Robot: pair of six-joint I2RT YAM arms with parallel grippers.
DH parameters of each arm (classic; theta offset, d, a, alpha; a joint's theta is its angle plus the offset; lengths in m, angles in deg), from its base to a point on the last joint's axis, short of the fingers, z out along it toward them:
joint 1: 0 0.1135 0.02 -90
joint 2: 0 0 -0.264 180
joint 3: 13.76 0 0.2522 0
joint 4: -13.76 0 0.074 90
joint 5: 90 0 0 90
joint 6: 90 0.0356 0 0
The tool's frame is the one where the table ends.
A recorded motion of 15 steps. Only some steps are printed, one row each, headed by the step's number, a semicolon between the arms.
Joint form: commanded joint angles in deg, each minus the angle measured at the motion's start. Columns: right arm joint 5, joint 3, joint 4, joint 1, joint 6, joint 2; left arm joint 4, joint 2, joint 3, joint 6, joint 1, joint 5.
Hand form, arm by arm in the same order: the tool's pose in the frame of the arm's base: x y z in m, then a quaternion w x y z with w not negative. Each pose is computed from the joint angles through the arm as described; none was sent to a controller.
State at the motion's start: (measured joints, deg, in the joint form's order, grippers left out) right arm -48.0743 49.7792 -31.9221 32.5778 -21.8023 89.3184; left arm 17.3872 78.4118 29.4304 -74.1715 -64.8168 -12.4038
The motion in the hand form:
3: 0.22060 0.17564 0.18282 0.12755 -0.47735 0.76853 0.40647; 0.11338 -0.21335 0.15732 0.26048 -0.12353 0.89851 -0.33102
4: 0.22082 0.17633 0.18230 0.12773 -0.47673 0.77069 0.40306; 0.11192 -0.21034 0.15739 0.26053 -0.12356 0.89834 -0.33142
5: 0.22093 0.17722 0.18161 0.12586 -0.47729 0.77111 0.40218; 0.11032 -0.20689 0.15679 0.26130 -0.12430 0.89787 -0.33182
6: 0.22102 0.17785 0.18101 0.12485 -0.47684 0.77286 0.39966; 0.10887 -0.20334 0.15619 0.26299 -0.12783 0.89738 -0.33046
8: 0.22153 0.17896 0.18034 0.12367 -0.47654 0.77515 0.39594; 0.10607 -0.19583 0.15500 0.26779 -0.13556 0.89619 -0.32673
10: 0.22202 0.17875 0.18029 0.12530 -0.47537 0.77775 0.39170; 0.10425 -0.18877 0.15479 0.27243 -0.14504 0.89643 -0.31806
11: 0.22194 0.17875 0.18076 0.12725 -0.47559 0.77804 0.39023; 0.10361 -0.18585 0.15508 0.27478 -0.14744 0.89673 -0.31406
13: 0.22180 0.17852 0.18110 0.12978 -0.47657 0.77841 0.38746; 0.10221 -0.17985 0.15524 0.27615 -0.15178 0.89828 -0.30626
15: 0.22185 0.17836 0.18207 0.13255 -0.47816 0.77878 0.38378; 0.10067 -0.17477 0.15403 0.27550 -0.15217 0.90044 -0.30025
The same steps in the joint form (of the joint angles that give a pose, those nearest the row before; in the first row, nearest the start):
3: 1.22 1.23 1.11 0.66 0.68 -0.44; -12.38 -3.79 -1.81 1.14 0.57 -2.95
4: 1.72 1.25 1.33 0.80 0.97 -0.33; -12.65 -4.74 -2.43 1.13 0.57 -2.94
5: 1.85 1.37 1.27 0.95 0.97 -0.07; -12.72 -5.70 -3.25 1.09 0.57 -3.04
6: 2.22 1.42 1.32 1.08 1.16 0.08; -13.05 -6.66 -3.98 0.80 0.57 -3.42
8: 2.75 1.61 1.34 1.25 1.37 0.38; -13.86 -8.70 -5.45 0.24 0.61 -4.37
10: 3.32 1.60 1.48 1.22 1.57 0.35; -15.74 -10.66 -6.33 -0.39 0.83 -5.44
11: 3.53 1.56 1.63 1.24 1.65 0.20; -16.67 -11.54 -6.61 -0.44 0.95 -5.84
13: 3.89 1.46 1.77 1.25 1.60 0.02; -18.65 -13.30 -7.19 -0.61 1.27 -6.24
15: 4.35 1.53 1.71 1.26 1.44 -0.17; -19.94 -14.64 -7.92 -0.49 1.53 -6.23

